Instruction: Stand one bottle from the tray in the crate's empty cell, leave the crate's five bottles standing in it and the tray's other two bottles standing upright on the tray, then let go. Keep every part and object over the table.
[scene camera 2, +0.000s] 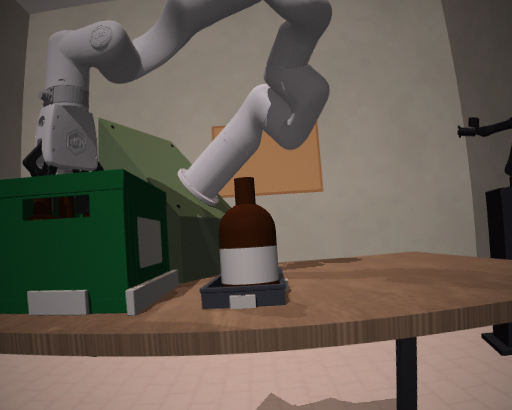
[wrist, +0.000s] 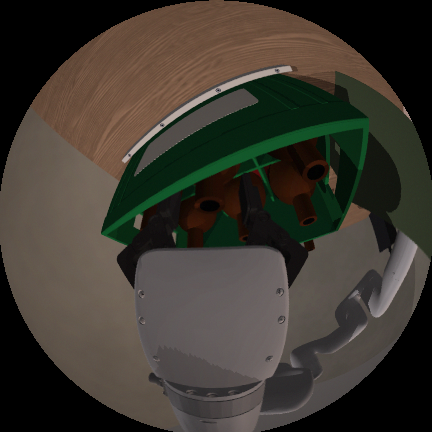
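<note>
The green crate stands at the left in the scene view, with several brown bottles inside. My gripper is open, with its fingers down in the crate's top on either side of a brown bottle's neck; the neck is loose between them. In the scene view the fingertips are hidden by the crate. Other bottles show in the crate; their bases and some cells are hidden. A brown bottle with a white label stands upright on the dark tray; anything directly behind it is hidden.
White strips lie along the crate's base on the wooden table. A green panel rises behind the crate. A pale arm part slants above and behind the tray bottle. The tray stands right of the crate.
</note>
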